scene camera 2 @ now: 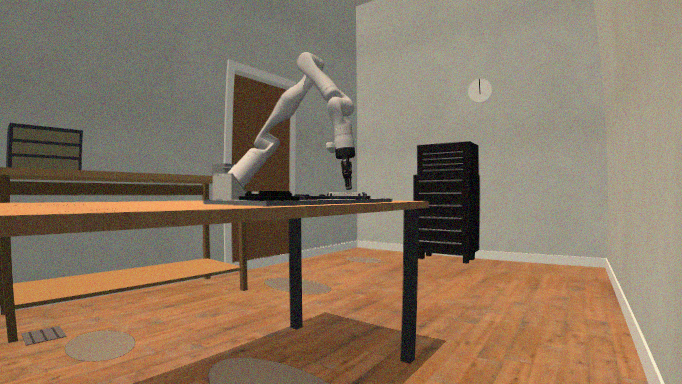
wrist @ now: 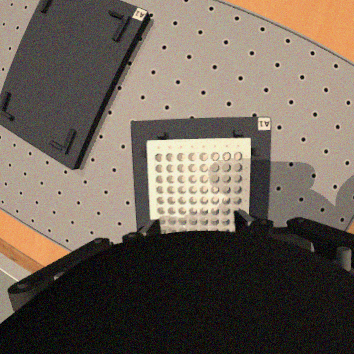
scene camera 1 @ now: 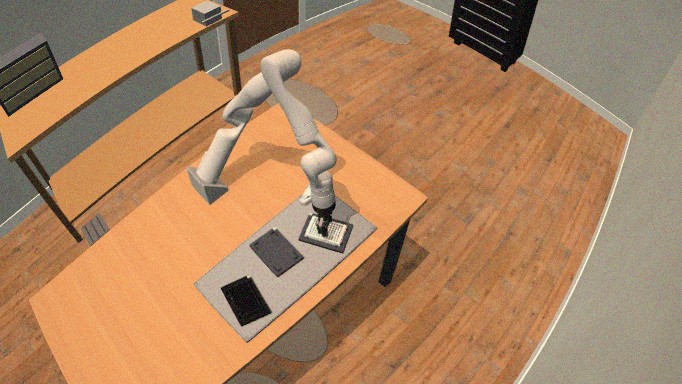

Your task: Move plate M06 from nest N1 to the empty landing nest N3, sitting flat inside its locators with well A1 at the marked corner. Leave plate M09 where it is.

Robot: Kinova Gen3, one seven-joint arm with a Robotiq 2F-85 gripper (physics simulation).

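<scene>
A white well plate [scene camera 1: 338, 233] [scene camera 2: 334, 194] [wrist: 200, 185] lies in the dark right-hand nest [scene camera 1: 347, 238] [wrist: 140, 175], whose A1 tag [wrist: 264, 123] shows in the wrist view. My gripper [scene camera 1: 324, 233] [scene camera 2: 348, 188] [wrist: 196, 226] is partly open and empty, pointing down just above this plate, with its fingertips near opposite long edges. The middle nest [scene camera 1: 276, 251] [wrist: 70, 75] is empty, with corner locators and its own A1 tag [wrist: 140, 14]. A black plate [scene camera 1: 245, 300] [scene camera 2: 272, 194] sits at the far left nest. No plate or nest numbers are readable. The near part of the white plate is hidden in the wrist view.
The nests stand on a grey perforated mat [scene camera 1: 215, 280] [wrist: 300, 115] on the wooden table [scene camera 1: 150, 240] [scene camera 2: 150, 212]. The middle nest is turned relative to the right-hand nest. A shelf bench [scene camera 1: 125, 42] and a black cabinet [scene camera 1: 492, 25] [scene camera 2: 445, 200] stand away from the table.
</scene>
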